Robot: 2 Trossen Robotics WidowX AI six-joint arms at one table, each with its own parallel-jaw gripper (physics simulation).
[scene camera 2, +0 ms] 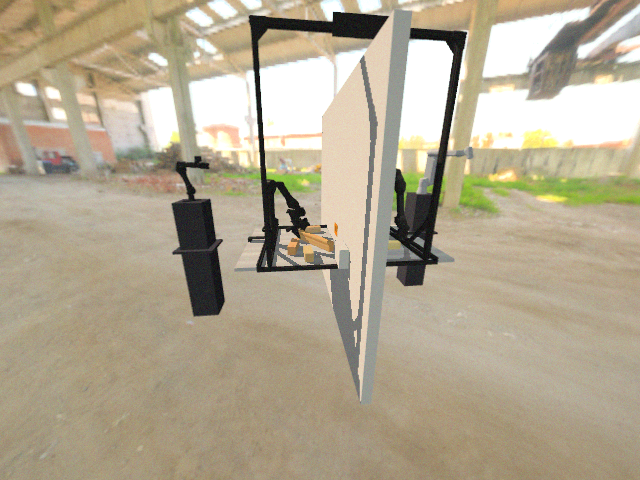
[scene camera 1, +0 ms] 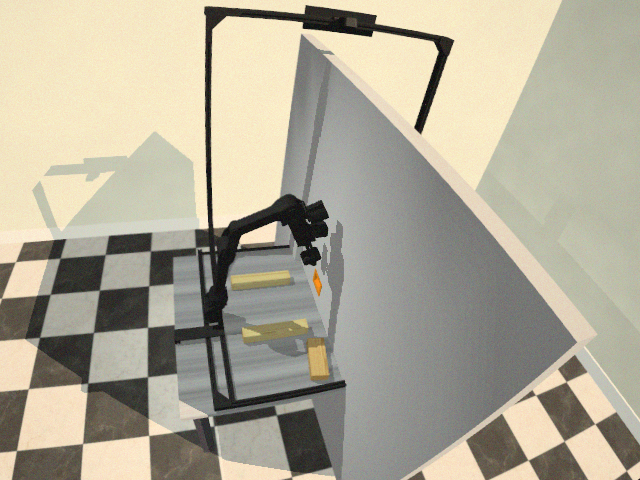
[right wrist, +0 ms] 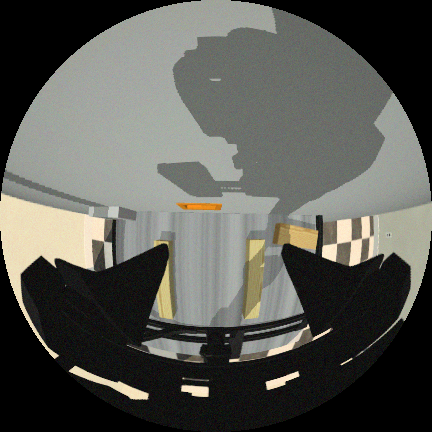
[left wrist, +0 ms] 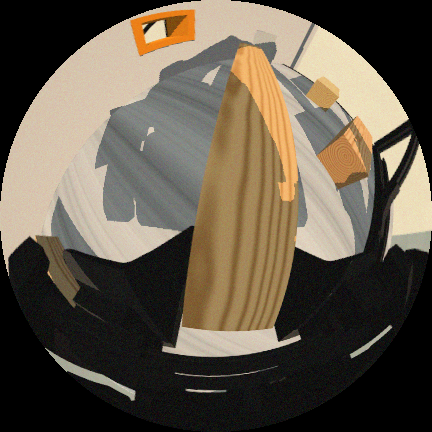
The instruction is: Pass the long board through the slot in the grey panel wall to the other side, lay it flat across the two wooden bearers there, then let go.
The right gripper is open and holds nothing. Further things: the left gripper, an orange-framed slot and a grey panel wall.
The right gripper also shows in the right wrist view.
